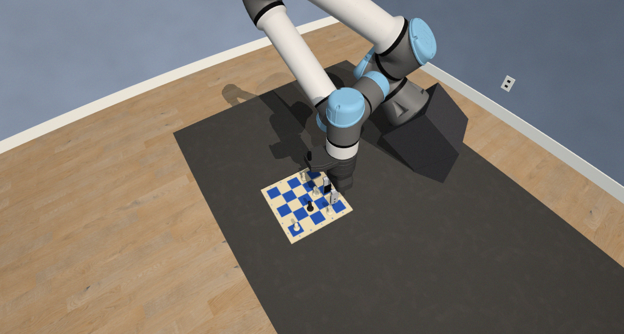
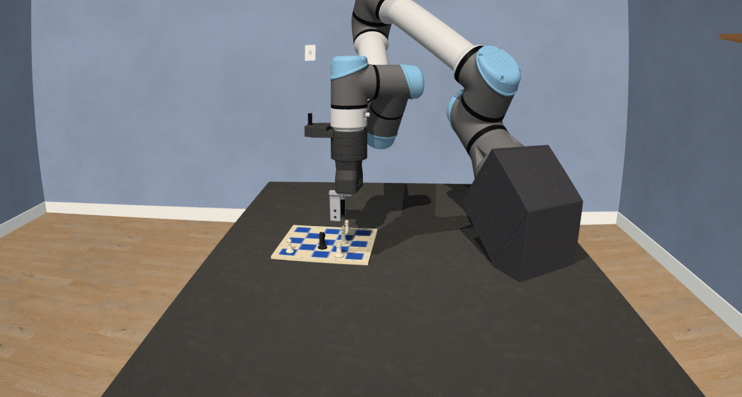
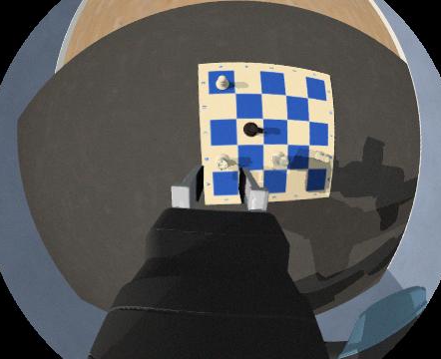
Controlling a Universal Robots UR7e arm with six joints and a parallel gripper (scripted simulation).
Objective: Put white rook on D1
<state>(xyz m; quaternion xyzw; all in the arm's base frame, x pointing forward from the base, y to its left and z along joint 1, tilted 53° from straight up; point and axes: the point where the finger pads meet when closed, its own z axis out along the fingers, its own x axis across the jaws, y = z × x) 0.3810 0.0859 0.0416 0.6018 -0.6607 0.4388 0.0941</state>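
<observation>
My gripper is now 90 mm above the white rook. From my hand the other things lie so: black piece (90 mm below, 50 mm to the right, 40 mm ahead); blue-and-cream chessboard (110 mm below, 90 mm to the right, 30 mm ahead).
</observation>
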